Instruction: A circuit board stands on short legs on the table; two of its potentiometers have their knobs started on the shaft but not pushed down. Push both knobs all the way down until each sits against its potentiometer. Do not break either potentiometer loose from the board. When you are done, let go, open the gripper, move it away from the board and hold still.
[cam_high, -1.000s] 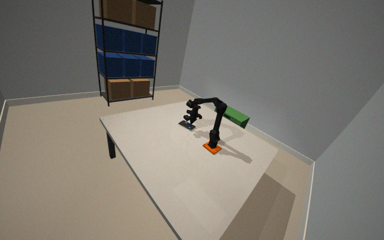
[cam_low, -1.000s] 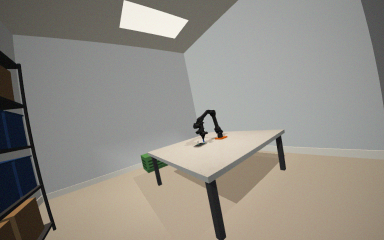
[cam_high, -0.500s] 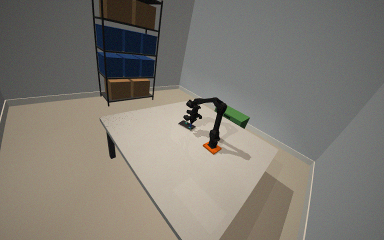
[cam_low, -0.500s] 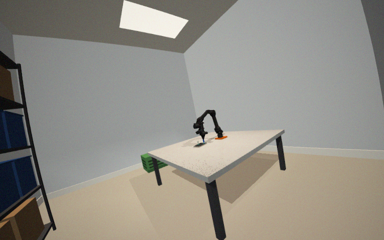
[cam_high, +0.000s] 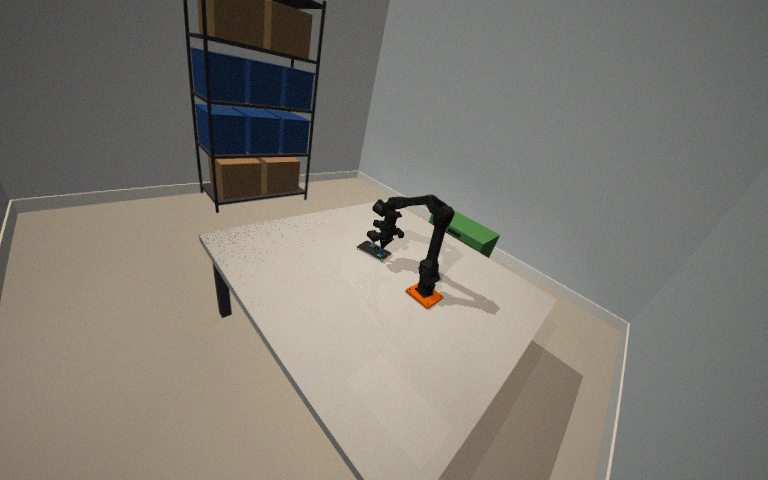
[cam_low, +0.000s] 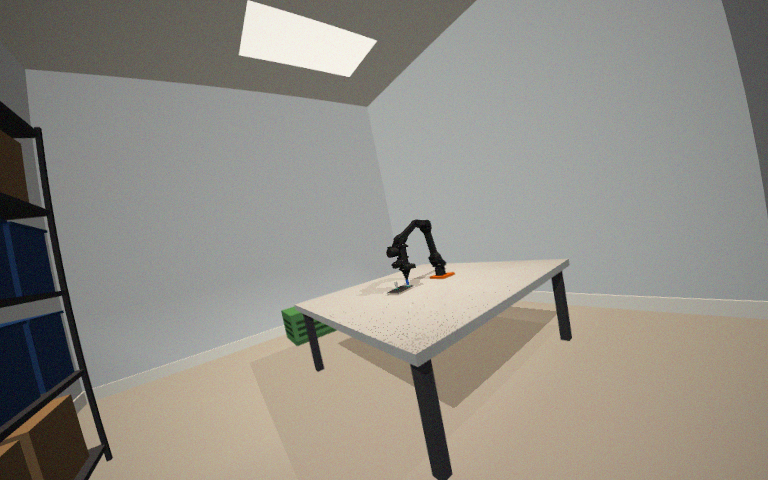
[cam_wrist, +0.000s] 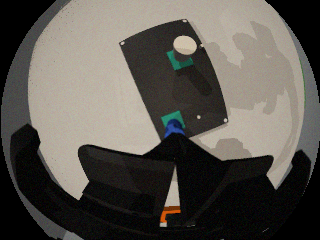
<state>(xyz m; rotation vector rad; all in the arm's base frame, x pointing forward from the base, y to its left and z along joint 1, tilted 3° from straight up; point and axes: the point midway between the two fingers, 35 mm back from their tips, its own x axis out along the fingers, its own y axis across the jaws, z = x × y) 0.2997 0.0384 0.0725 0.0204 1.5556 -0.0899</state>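
My gripper tip is 10 mm above the blue knob. From my gripper tip the other things lie so: white knob (80 mm ahead, 10 mm below).
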